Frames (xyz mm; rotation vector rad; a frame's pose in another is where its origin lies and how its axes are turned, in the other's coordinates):
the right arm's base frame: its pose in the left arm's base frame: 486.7 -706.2 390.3 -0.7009 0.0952 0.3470
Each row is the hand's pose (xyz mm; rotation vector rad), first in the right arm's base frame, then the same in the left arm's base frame.
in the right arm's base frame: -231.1 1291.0 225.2 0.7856 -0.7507 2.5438
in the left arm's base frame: -180.8 290.7 -185.4 0.8174 0.3437 2.7468
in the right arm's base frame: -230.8 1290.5 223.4 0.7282 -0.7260 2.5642
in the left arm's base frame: -180.3 289.3 -186.5 0.7616 0.3665 2.7748
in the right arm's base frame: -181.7 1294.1 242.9 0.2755 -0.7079 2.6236
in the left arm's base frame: -136.1 318.2 -183.7 0.3245 0.3389 2.9552
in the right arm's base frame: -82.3 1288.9 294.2 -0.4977 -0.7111 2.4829
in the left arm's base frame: -42.5 375.5 -161.4 -0.5209 0.1577 3.0357
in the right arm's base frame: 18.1 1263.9 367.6 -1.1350 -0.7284 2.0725
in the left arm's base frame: 58.1 433.4 -110.2 -1.3183 -0.1374 2.7728
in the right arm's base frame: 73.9 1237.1 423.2 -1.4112 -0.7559 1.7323
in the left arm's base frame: 118.0 466.0 -62.6 -1.6908 -0.3552 2.4729
